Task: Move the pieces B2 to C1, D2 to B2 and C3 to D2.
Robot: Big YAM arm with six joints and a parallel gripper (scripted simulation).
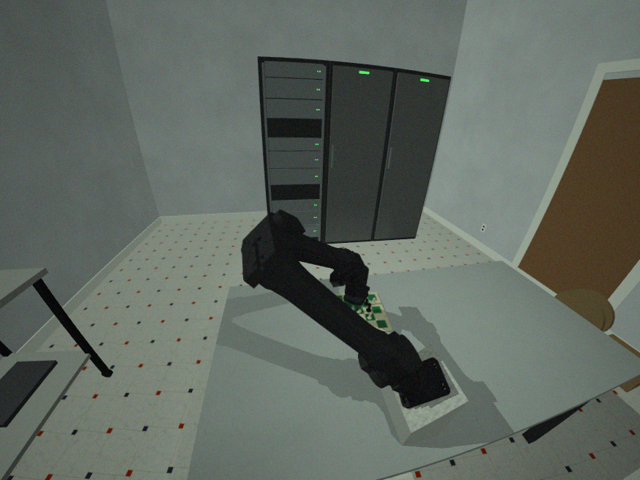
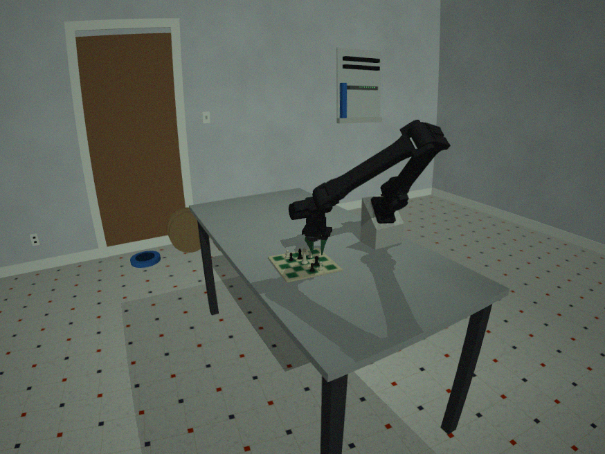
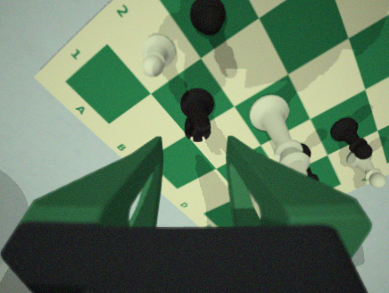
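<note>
Right now the tall white piece is 40 mm ahead of my hand, 30 mm to the right of it and 20 mm below it. The rest, counted from my hand: chessboard (50 mm below, 40 mm ahead, 30 mm to the right).
</note>
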